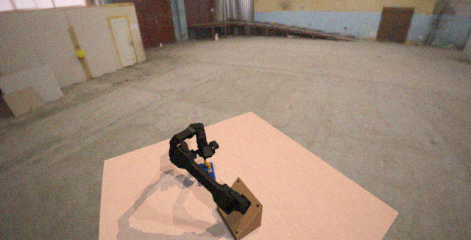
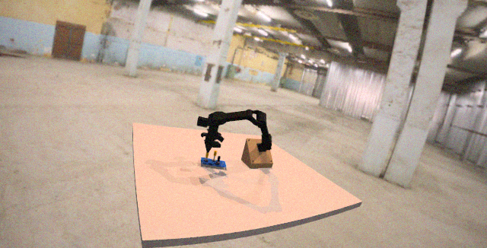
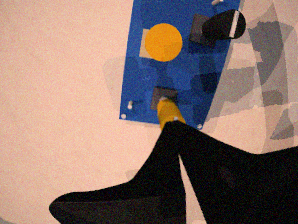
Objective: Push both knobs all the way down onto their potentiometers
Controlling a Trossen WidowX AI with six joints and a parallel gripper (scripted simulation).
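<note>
The black knob lies 60 mm behind my gripper tip, 50 mm to the left of it and 20 mm below it.
</note>
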